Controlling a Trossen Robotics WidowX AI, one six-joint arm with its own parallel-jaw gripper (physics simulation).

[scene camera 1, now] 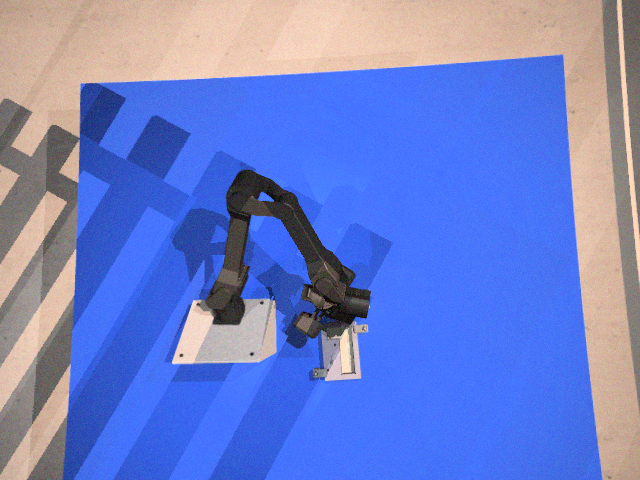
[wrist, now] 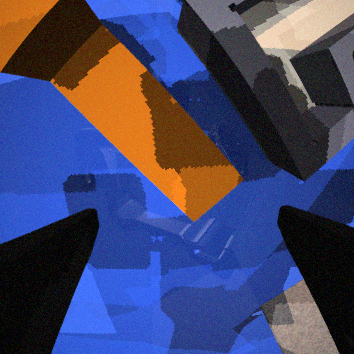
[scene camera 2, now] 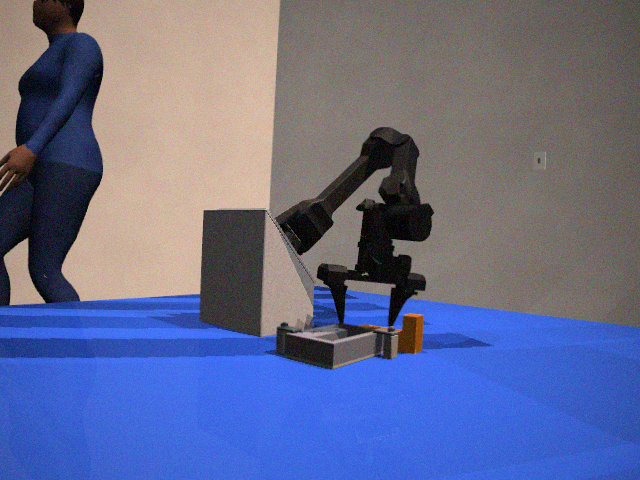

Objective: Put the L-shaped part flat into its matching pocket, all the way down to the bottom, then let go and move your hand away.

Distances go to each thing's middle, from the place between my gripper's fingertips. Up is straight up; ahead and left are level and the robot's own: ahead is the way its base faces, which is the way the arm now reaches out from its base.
Right now my hand is 50 mm short of the orange L-shaped part point(scene camera 2: 410, 337) and 10 mm to the left of it.
